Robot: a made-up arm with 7 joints. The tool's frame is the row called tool. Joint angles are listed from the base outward. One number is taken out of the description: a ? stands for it. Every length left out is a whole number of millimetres.
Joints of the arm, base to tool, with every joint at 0 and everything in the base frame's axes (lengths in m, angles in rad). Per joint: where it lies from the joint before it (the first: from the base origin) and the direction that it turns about. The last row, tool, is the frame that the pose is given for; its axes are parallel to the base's.
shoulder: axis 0 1 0 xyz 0 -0.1 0.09
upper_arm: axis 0 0 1 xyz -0.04 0 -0.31
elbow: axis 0 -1 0 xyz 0.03 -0.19 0
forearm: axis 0 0 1 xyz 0.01 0 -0.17
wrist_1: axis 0 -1 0 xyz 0 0.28 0
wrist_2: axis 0 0 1 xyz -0.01 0 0.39
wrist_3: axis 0 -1 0 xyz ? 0.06 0
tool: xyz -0.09 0 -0.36
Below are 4 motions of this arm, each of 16 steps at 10 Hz.
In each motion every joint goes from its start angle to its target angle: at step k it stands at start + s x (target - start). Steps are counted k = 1, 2, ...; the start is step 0. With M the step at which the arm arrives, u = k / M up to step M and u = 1 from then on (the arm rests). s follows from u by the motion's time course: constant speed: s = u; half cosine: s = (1 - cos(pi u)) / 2; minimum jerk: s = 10 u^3 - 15 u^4 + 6 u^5.
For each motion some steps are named. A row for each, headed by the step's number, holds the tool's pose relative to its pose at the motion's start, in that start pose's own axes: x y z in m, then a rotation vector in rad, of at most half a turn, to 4 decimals.
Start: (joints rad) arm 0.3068 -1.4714 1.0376 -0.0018 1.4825 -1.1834 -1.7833
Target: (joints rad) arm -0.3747 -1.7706 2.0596 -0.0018 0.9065 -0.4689 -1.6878
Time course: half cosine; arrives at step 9
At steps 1, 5, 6, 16:
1: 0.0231 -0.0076 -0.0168 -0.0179 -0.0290 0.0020
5: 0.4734 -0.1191 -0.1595 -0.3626 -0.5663 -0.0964
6: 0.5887 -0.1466 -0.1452 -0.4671 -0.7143 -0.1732
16: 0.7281 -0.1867 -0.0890 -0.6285 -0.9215 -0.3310

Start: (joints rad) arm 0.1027 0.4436 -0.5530 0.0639 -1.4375 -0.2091 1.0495
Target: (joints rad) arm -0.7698 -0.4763 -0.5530 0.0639 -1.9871 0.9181 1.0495
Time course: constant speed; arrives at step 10
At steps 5, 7, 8, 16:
5: 0.1500 -0.0672 0.2738 0.8056 -0.2039 -0.0278
7: 0.1622 -0.1207 0.4250 1.1367 -0.3714 0.0623
8: 0.1526 -0.1538 0.5029 1.2970 -0.4670 0.1342
16: 0.1001 -0.2302 0.6516 1.5986 -0.6709 0.3371

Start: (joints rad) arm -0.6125 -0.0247 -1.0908 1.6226 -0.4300 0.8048 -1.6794
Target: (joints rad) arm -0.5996 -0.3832 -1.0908 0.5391 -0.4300 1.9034 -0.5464
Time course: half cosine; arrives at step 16
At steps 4, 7, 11, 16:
4: 0.0847 -0.0429 -0.0071 0.0039 -0.2565 0.0142
7: 0.2389 -0.1166 0.0165 0.0078 -0.7191 0.0123
11: 0.4194 -0.2301 0.1290 -0.0152 -1.4113 -0.0576
16: 0.4723 -0.3018 0.2159 -0.0609 -1.8163 -0.1381

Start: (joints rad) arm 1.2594 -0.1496 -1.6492 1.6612 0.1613 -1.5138 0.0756
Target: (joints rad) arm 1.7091 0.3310 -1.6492 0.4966 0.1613 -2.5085 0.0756
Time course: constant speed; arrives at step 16
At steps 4, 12, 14, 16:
4: 0.0484 0.1407 -0.0080 -0.1727 0.0465 -0.5597
12: 0.2419 0.2410 -0.1369 -0.6219 -0.0936 -1.5827
14: 0.2862 0.2236 -0.1779 -0.7398 -0.1934 -1.8106
16: 0.3234 0.1929 -0.2156 -0.8518 -0.3248 -2.0235

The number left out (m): -0.08
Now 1 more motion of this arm.
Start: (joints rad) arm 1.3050 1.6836 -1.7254 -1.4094 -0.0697 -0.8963 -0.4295
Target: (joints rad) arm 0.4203 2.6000 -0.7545 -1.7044 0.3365 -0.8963 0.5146
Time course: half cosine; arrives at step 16
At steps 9, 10, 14, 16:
9: 0.4006 0.1701 0.4061 0.9567 -0.8264 -0.4961
10: 0.4421 0.1453 0.4663 1.0718 -0.9692 -0.5950
14: 0.5069 0.0337 0.5907 1.3575 -1.3727 -0.8817
16: 0.5101 0.0159 0.6011 1.3928 -1.4273 -0.9209

